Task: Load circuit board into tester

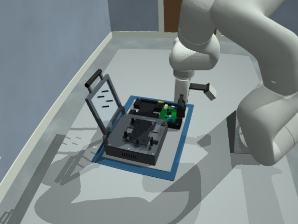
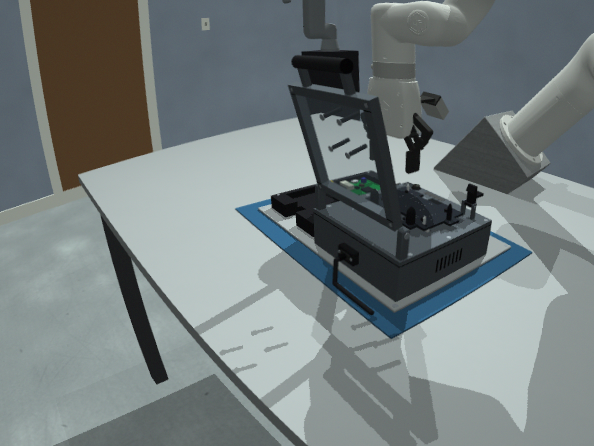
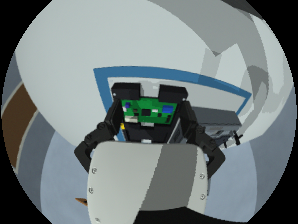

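Now: the green circuit board 5 cm below my hand, 5 cm ahead of it and 2 cm to the right of it. Round my hand: pin plate (16 cm ahead, 14 cm to the left); then lid (27 cm ahead, 11 cm above, 10 cm to the left); then latch hook (20 cm to the left, 11 cm ahead, 2 cm above).
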